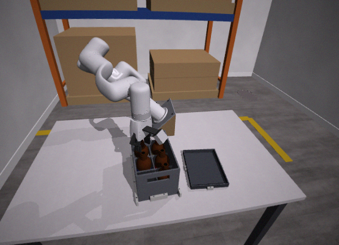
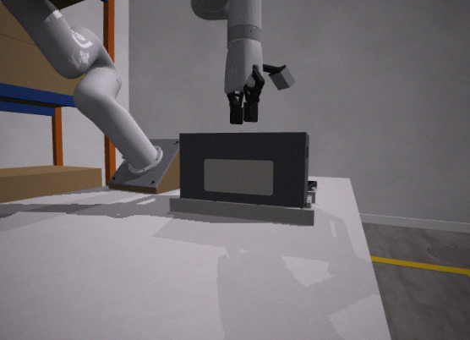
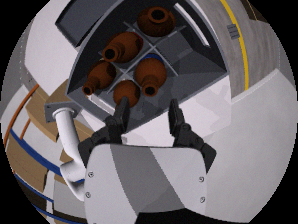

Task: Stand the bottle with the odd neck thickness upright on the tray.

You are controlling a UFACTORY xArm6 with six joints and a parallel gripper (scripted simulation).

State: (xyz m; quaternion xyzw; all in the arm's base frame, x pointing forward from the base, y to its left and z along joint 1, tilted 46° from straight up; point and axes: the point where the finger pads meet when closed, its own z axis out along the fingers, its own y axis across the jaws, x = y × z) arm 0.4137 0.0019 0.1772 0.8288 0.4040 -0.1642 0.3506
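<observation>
My gripper is now 4 cm to the right of the dark grey crate and 13 cm above it. Also, from my hand: glass bottle 10 cm behind, 8 cm to the left, 13 cm below; then dark tray 1 cm behind, 32 cm to the left, 20 cm below.
</observation>
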